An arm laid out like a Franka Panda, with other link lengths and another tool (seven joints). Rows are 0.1 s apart.
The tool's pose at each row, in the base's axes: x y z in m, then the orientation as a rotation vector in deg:
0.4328 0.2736 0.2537 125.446 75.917 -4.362
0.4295 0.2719 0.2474 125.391 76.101 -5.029
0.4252 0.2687 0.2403 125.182 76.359 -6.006
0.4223 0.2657 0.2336 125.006 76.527 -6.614
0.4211 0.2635 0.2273 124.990 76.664 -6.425
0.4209 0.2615 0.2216 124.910 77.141 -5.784
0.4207 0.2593 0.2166 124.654 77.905 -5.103
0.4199 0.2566 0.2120 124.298 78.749 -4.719
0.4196 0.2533 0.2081 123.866 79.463 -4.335
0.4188 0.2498 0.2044 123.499 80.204 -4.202
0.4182 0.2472 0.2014 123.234 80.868 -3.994
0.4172 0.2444 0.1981 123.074 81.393 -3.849
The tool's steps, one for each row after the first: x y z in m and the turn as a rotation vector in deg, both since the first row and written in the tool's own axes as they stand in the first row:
-0.0009 -0.0049 0.0053 0.279 -0.342 -0.278
-0.0033 -0.0105 0.0118 0.585 -0.893 -0.723
-0.0050 -0.0149 0.0182 0.745 -1.249 -1.021
-0.0052 -0.0179 0.0243 0.702 -1.084 -1.071
-0.0050 -0.0199 0.0300 0.541 -0.527 -1.259
-0.0052 -0.0215 0.0352 0.325 0.114 -1.678
-0.0063 -0.0232 0.0402 0.180 0.577 -2.246
-0.0078 -0.0241 0.0450 -0.065 0.959 -2.761
-0.0097 -0.0252 0.0496 -0.148 1.227 -3.323
-0.0111 -0.0261 0.0533 -0.204 1.545 -3.784
-0.0128 -0.0274 0.0572 -0.201 1.804 -4.134

